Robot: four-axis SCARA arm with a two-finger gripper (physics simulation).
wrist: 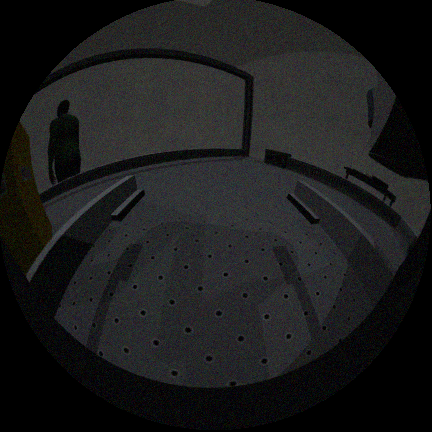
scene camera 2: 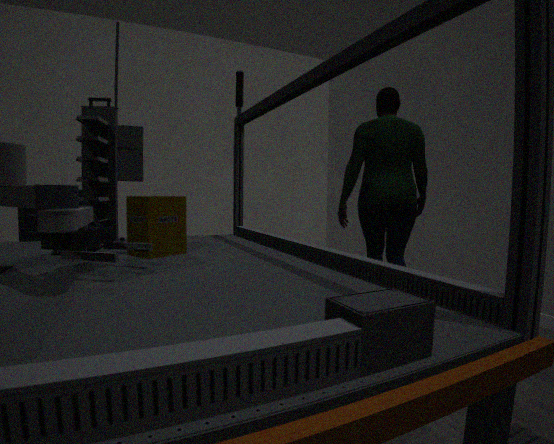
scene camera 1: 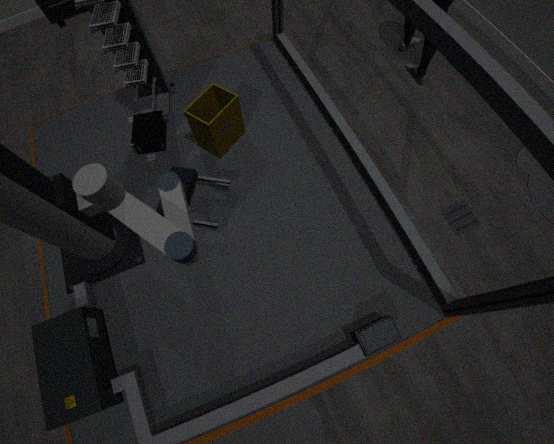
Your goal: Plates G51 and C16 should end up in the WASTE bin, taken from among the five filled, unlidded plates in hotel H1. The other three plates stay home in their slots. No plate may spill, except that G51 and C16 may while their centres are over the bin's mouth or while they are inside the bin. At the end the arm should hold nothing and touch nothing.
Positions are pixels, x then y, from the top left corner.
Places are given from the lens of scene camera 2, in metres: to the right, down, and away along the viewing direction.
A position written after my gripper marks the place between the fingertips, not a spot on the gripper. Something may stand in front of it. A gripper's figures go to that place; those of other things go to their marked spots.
my gripper (scene camera 2: 135, 252): -0.36, 0.08, 0.85
dark column (scene camera 2: 102, 210): -0.74, -0.05, 1.41
